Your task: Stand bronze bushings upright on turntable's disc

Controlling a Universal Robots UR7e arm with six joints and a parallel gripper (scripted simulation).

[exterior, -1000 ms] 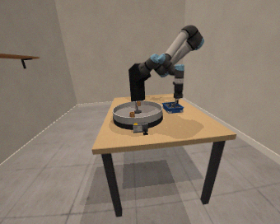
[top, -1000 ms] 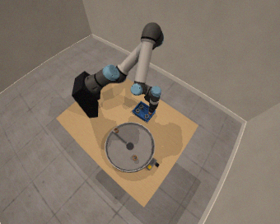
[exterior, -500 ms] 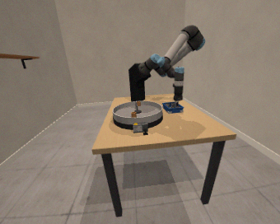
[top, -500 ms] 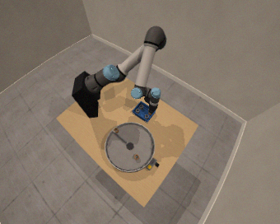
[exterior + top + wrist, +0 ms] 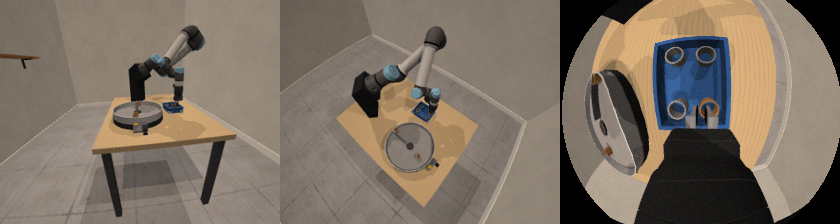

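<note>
Now: the blue crate 40 mm behind my hand, 40 mm to the right of it and 50 mm below it. The rest, counted from my hand: grey turntable disc: 180 mm ahead, 330 mm to the right, 20 mm below.
</note>
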